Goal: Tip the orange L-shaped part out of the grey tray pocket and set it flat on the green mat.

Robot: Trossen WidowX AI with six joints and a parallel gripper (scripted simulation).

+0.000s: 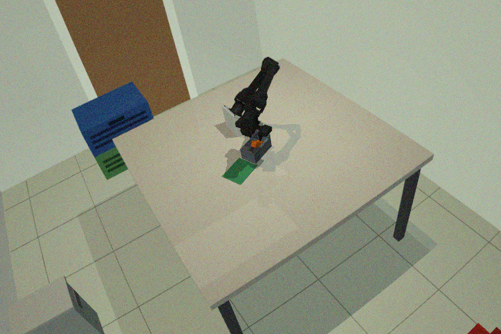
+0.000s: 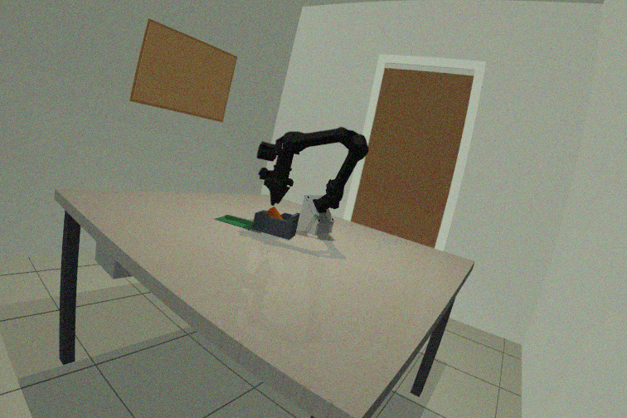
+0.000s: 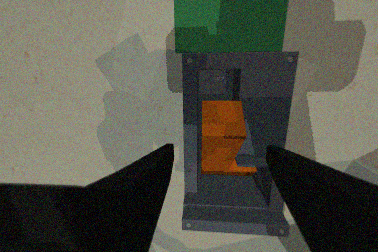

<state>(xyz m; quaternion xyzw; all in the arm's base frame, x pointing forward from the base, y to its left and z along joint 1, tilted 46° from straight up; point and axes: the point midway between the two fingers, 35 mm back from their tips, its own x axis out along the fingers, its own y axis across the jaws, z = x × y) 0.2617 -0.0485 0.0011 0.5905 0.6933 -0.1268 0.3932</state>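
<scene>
My gripper tip is 30 mm past the orange L-shaped part, 30 mm to the right of it and 70 mm above it. From my gripper tip the other things lie so: green mat 40 mm ahead, 140 mm to the right, 120 mm below.
</scene>
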